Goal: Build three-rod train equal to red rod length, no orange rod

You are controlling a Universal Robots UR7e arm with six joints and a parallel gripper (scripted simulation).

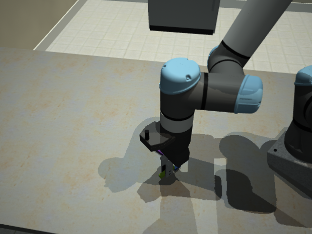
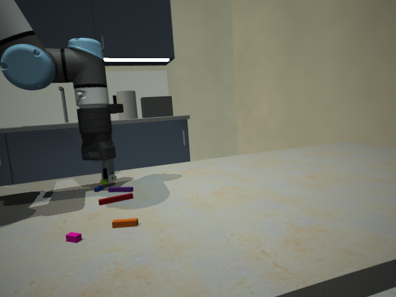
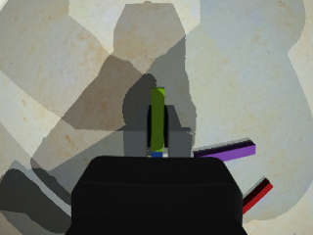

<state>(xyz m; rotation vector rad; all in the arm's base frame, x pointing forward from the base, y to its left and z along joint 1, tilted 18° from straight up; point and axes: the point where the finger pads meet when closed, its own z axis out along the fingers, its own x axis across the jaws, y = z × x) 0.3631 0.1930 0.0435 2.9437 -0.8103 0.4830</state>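
My hand is 10 mm above the lime rod. From my hand the other things lie so: red rod: 140 mm to the right, 30 mm below, 30 mm ahead; then purple rod: 60 mm to the right, 40 mm ahead, 30 mm below; then orange rod: 290 mm to the right, 60 mm ahead, 30 mm below.
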